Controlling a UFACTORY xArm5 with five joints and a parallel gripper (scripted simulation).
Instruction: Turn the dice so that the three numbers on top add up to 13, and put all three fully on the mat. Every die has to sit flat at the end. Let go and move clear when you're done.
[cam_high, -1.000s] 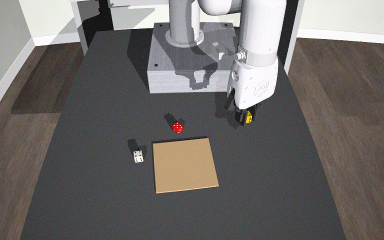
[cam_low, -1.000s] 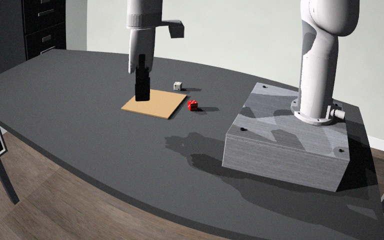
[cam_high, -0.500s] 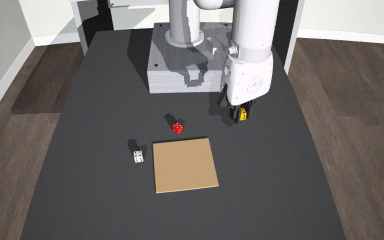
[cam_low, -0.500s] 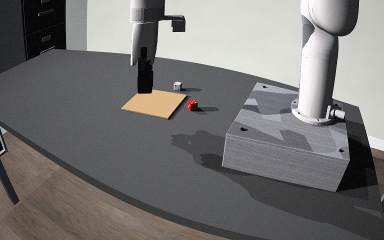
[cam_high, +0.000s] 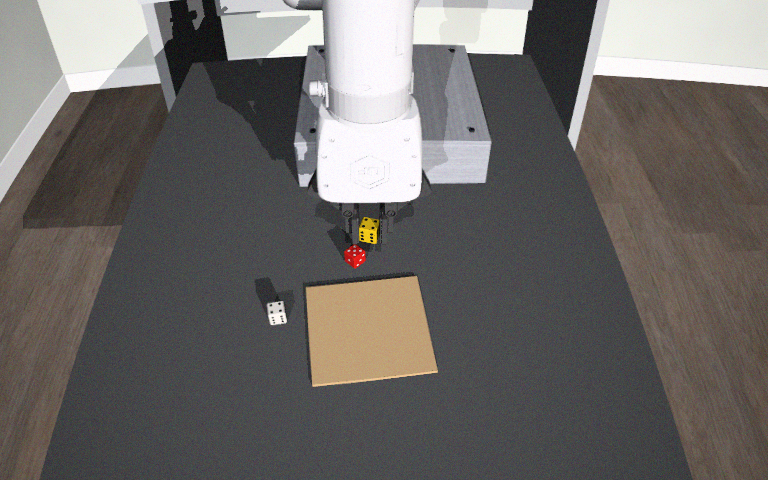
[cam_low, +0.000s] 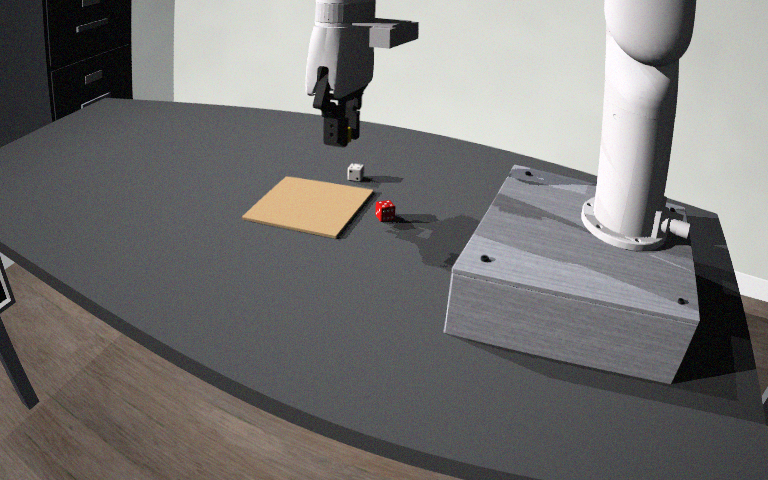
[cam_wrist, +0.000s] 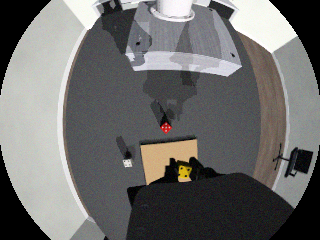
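The tan mat is 5 cm ahead of my hand, 1 cm to the left of it and 12 cm below it. From my hand the other things lie so: yellow die 1 cm below; red die 5 cm behind, 3 cm to the right, 12 cm below; white die 6 cm ahead, 10 cm to the right, 12 cm below.
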